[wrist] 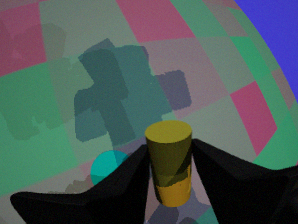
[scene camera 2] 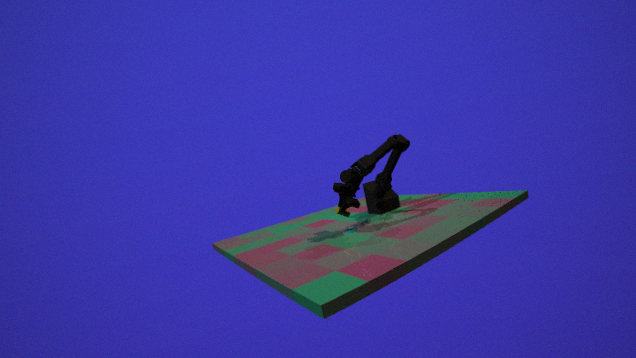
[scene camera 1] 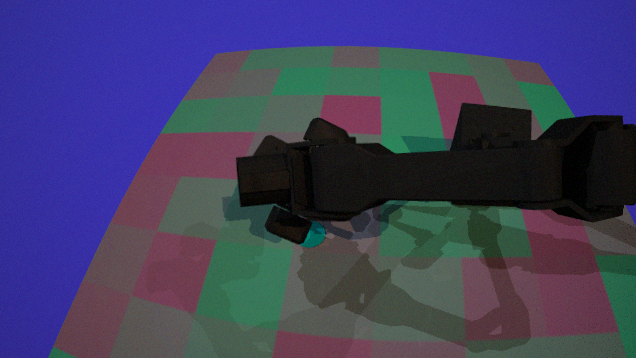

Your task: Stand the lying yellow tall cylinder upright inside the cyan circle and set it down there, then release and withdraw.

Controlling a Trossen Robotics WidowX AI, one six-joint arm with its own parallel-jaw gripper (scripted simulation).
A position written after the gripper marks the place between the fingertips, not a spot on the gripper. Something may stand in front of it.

The gripper (scene camera 1: pixel 298 183) holds a yellow tall cylinder (wrist: pixel 169 142). Further things: a cyan circle (wrist: pixel 103 165).
The gripper shows as well in the wrist view (wrist: pixel 169 147).
